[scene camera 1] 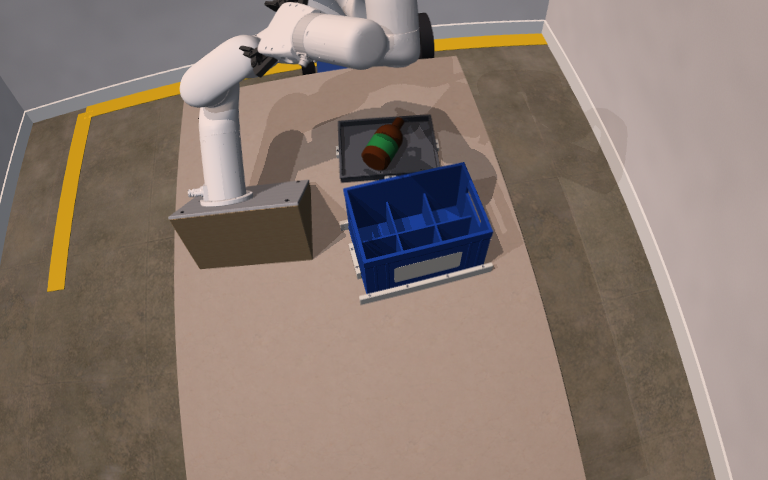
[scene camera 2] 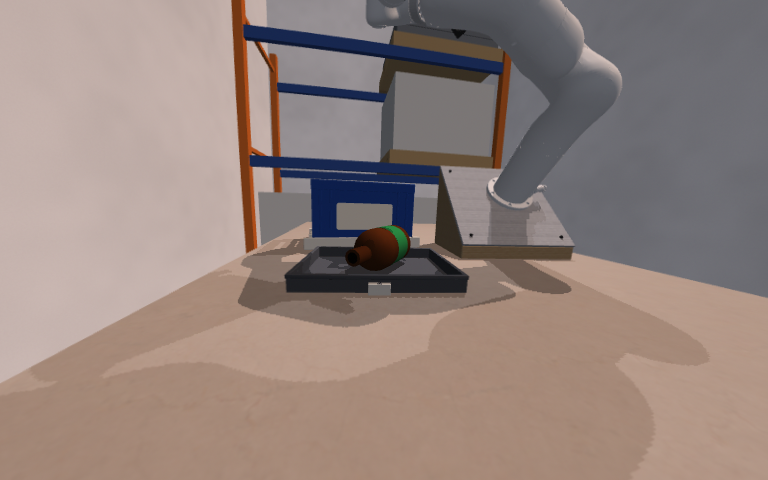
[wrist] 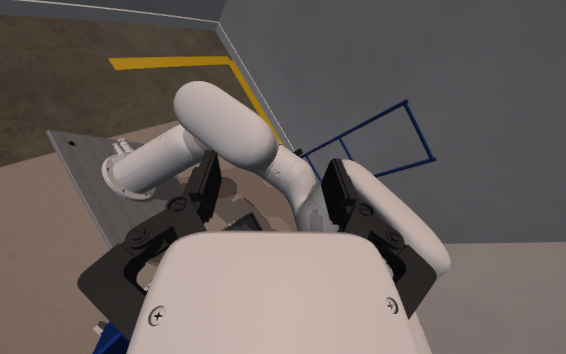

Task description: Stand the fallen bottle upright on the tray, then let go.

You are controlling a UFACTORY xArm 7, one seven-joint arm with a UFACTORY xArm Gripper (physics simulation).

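Places are measured from the arm's base along level axes (x ahead, y left, z up), in centimetres.
Where they show: gripper, fingertip midpoint: (scene camera 1: 257, 28) (wrist: 274, 168); arm's base at its link origin: (scene camera 1: 226, 200) (scene camera 2: 508, 194) (wrist: 130, 178).
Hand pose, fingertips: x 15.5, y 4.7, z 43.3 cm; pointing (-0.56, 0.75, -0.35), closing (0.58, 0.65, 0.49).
Each offset is from my fingertips to the centre of the thing. "spot": to the spot under its first point.
The brown bottle with a green band {dy +13.2, dx +24.6, dz -55.0 cm} (scene camera 1: 383, 145) (scene camera 2: 379, 249) lies on its side, diagonally, in the dark shallow tray (scene camera 1: 341, 152) (scene camera 2: 328, 284). In scene camera 2 its open neck points toward the camera and a little left. My gripper (scene camera 1: 256, 27) (wrist: 274, 168) is open and empty. It is high up and well away from the bottle, to the upper left of the tray in scene camera 1, with its fingers pointing left. In the wrist view a corner of the tray {dy +13.3, dx +24.7, dz -57.9 cm} (wrist: 245, 223) shows past the gripper body; the bottle does not show there. The gripper cannot be made out in scene camera 2.
A blue divided crate {dy -17.0, dx +25.2, dz -50.4 cm} (scene camera 1: 378, 275) (scene camera 2: 322, 209) (wrist: 112, 343) stands beside the tray, with pale strips {spot: dy -27.4, dx +25.7, dz -56.4 cm} (scene camera 1: 427, 283) along its edges. The arm's base box (scene camera 1: 254, 237) stands left of the crate. My folded arm links are close to the gripper. A blue trolley (wrist: 373, 119) and an orange-blue rack (scene camera 2: 243, 113) stand beyond.
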